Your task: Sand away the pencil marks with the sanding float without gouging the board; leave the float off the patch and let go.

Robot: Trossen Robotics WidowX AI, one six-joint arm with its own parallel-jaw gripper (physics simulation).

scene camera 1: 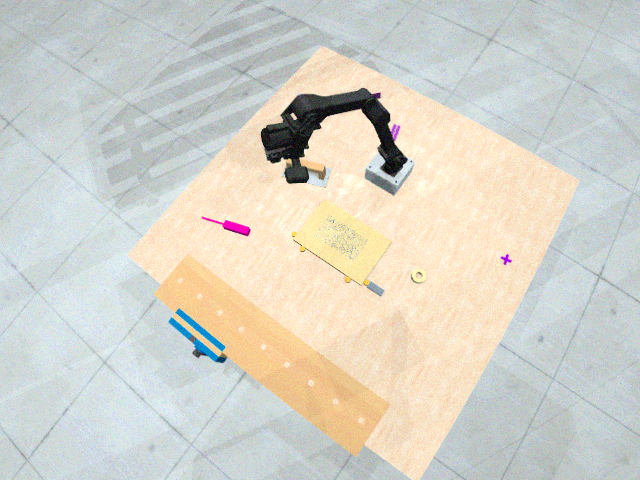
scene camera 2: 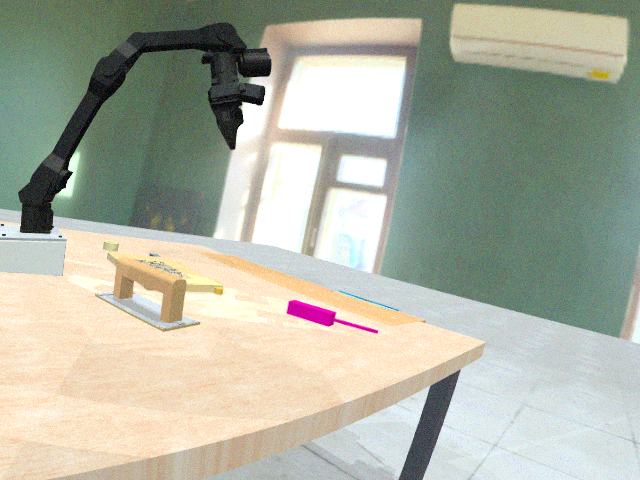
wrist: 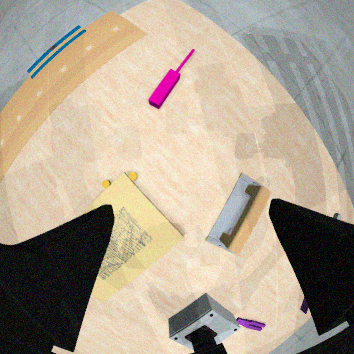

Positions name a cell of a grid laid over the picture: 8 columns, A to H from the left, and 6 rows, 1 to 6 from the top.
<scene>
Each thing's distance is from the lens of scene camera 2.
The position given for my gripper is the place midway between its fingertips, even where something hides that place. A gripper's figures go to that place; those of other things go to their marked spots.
my gripper (scene camera 2: C2): 0.81 m
sanding float (scene camera 2: C4): 0.62 m
magenta screwdriver (scene camera 2: D4): 0.83 m
The marked spots on the magenta screwdriver and the sanding float are 0.32 m apart.
</scene>
